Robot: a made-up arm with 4 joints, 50 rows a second.
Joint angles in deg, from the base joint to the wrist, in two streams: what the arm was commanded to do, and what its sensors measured. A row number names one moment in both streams.
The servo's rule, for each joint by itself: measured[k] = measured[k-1] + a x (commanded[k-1-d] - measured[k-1]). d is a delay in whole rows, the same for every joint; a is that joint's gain. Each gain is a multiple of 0.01, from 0.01 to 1. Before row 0 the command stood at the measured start. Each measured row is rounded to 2 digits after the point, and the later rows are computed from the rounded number. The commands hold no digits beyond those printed.
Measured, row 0:
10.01 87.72 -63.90 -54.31
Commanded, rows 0 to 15:
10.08 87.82 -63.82 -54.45
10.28 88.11 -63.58 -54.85
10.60 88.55 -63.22 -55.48
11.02 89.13 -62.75 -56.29
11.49 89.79 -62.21 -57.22
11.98 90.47 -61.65 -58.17
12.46 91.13 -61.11 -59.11
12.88 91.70 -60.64 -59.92
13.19 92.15 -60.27 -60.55
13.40 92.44 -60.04 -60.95
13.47 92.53 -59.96 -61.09
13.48 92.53 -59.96 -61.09
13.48 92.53 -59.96 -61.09
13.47 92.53 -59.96 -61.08
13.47 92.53 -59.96 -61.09
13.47 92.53 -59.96 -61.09
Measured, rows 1 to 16:
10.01 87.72 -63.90 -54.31
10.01 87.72 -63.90 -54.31
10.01 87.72 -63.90 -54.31
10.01 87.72 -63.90 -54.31
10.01 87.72 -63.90 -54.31
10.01 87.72 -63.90 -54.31
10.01 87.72 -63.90 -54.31
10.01 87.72 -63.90 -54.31
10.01 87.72 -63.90 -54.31
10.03 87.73 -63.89 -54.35
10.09 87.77 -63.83 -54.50
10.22 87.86 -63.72 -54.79
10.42 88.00 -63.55 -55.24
10.69 88.20 -63.31 -55.83
11.01 88.45 -63.01 -56.53
11.37 88.74 -62.67 -57.30
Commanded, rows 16 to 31:
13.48 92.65 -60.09 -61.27
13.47 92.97 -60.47 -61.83
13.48 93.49 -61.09 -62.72
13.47 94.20 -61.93 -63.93
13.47 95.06 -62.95 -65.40
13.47 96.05 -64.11 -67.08
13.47 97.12 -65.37 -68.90
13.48 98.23 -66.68 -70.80
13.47 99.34 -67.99 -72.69
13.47 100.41 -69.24 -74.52
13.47 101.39 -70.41 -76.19
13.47 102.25 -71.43 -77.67
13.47 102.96 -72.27 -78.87
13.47 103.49 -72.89 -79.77
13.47 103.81 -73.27 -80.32
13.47 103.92 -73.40 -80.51
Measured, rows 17 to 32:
11.75 89.07 -62.30 -58.09
12.11 89.41 -61.93 -58.83
12.43 89.74 -61.59 -59.47
12.69 90.05 -61.30 -59.96
12.89 90.32 -61.06 -60.30
13.04 90.56 -60.86 -60.54
13.15 90.78 -60.70 -60.70
13.23 90.97 -60.57 -60.82
13.29 91.14 -60.46 -60.90
13.34 91.31 -60.39 -61.01
13.37 91.49 -60.40 -61.26
13.40 91.71 -60.52 -61.70
13.42 91.98 -60.77 -62.37
13.43 92.32 -61.16 -63.28
13.44 92.73 -61.69 -64.42
13.45 93.21 -62.35 -65.76

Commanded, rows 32 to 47:
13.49 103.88 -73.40 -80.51
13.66 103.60 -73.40 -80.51
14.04 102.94 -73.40 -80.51
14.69 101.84 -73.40 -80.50
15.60 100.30 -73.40 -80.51
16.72 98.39 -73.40 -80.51
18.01 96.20 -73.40 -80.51
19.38 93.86 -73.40 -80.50
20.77 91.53 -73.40 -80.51
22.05 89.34 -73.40 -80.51
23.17 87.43 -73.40 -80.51
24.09 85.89 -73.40 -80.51
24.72 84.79 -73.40 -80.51
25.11 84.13 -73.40 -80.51
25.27 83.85 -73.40 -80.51
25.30 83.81 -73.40 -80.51
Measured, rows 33 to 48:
13.46 93.76 -63.13 -67.27
13.46 94.37 -64.00 -68.90
13.46 95.03 -64.94 -70.59
13.46 95.73 -65.92 -72.27
13.46 96.45 -66.91 -73.89
13.46 97.17 -67.87 -75.38
13.46 97.87 -68.77 -76.70
13.46 98.52 -69.58 -77.79
13.46 99.11 -70.27 -78.61
13.47 99.63 -70.83 -79.18
13.52 100.07 -71.29 -79.58
13.65 100.39 -71.67 -79.86
13.91 100.55 -71.98 -80.05
14.33 100.52 -72.24 -80.19
14.93 100.29 -72.45 -80.29
15.70 99.84 -72.62 -80.36

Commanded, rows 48 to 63:
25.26 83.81 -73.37 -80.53
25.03 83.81 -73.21 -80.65
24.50 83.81 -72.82 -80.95
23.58 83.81 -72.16 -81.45
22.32 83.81 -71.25 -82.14
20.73 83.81 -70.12 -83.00
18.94 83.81 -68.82 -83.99
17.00 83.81 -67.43 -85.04
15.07 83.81 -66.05 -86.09
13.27 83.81 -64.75 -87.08
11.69 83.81 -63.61 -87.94
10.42 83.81 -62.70 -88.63
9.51 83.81 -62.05 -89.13
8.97 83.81 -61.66 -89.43
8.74 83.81 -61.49 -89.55
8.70 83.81 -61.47 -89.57
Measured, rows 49 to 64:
16.62 99.18 -72.76 -80.40
17.66 98.34 -72.88 -80.43
18.76 97.35 -72.97 -80.45
19.86 96.26 -73.05 -80.47
20.92 95.12 -73.11 -80.48
21.87 93.98 -73.16 -80.49
22.68 92.90 -73.20 -80.50
23.33 91.90 -73.24 -80.50
23.82 91.01 -73.27 -80.50
24.18 90.22 -73.29 -80.51
24.39 89.51 -73.28 -80.55
24.42 88.88 -73.20 -80.67
24.21 88.32 -73.01 -80.90
23.74 87.82 -72.69 -81.27
22.99 87.38 -72.23 -81.79
21.98 86.99 -71.62 -82.45

